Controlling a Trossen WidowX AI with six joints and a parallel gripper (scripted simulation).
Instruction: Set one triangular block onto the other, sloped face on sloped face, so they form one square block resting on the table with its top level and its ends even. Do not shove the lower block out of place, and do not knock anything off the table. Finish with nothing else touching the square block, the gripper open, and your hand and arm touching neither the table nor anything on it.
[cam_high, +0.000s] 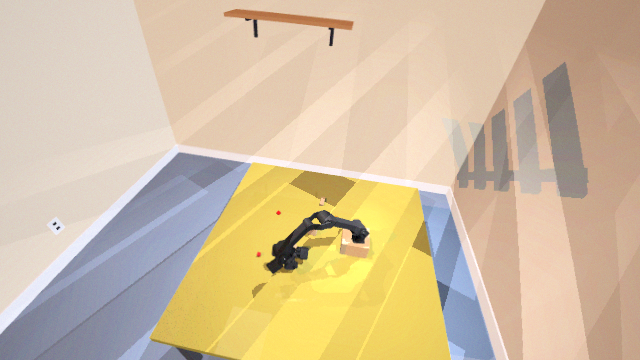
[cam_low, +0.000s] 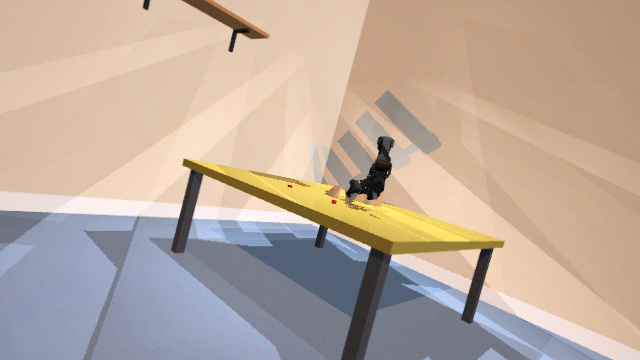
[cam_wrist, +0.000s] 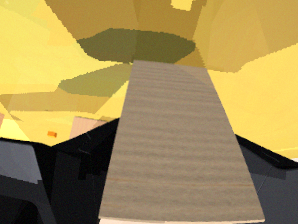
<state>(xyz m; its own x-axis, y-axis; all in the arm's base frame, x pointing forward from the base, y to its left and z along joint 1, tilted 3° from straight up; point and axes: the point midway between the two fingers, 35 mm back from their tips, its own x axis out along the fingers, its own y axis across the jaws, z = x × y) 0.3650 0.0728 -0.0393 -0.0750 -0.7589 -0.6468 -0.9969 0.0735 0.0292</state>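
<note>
The block is 1 cm above my gripper tip.
</note>
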